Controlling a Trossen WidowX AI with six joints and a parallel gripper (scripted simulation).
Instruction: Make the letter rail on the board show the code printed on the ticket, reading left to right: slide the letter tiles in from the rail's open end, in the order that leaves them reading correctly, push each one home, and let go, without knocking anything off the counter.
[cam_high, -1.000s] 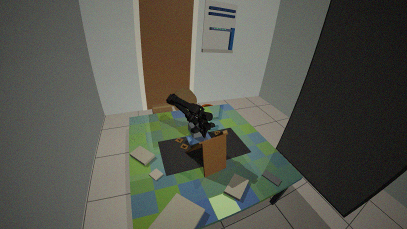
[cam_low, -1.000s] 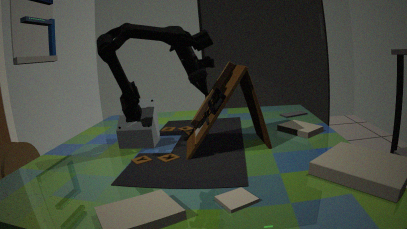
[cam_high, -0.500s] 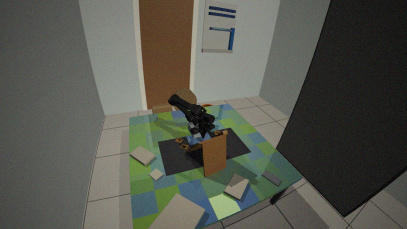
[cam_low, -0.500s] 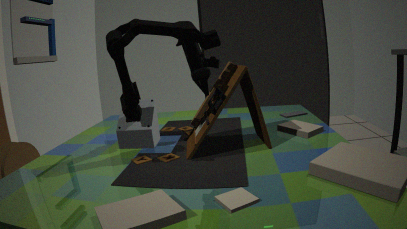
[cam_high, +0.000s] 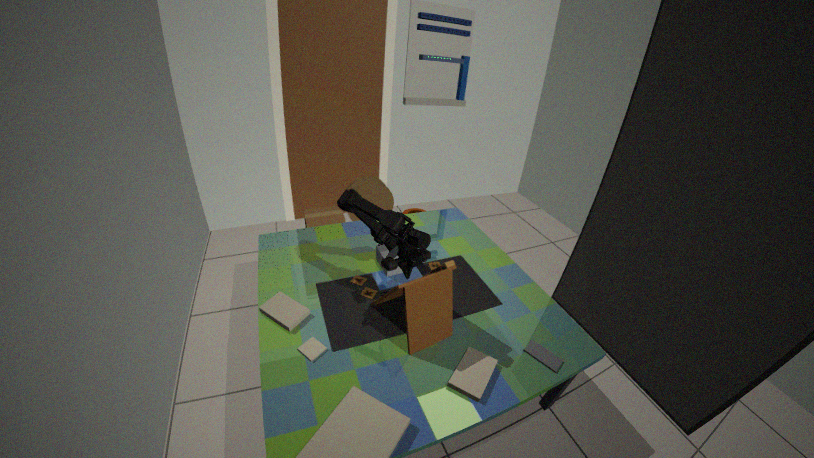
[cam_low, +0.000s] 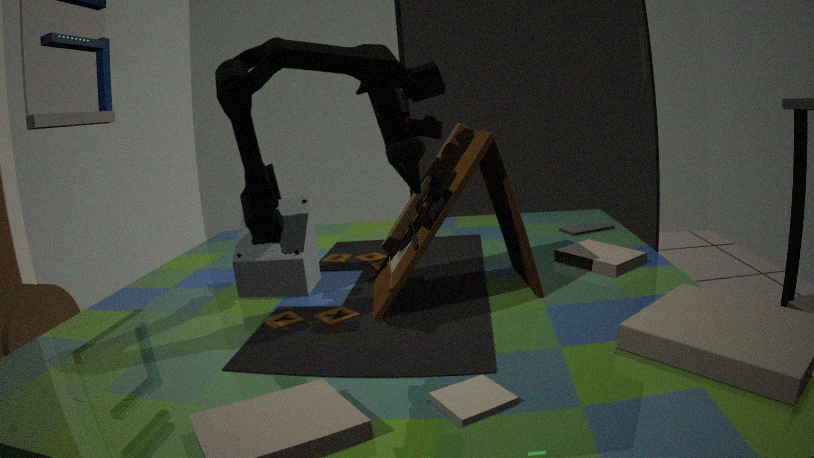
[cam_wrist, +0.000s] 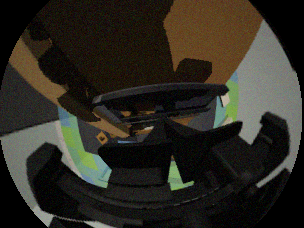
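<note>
The orange letter tile marked l is 4 cm to the left of my gripper tip, 2 cm ahead of it and 1 cm below it. Round my gripper tip: dark mat (18 cm below, 11 cm behind, 7 cm to the left); then white ticket (10 cm below, 4 cm behind); then orange letter tile marked f (27 cm to the left, 18 cm below, 12 cm behind).
</note>
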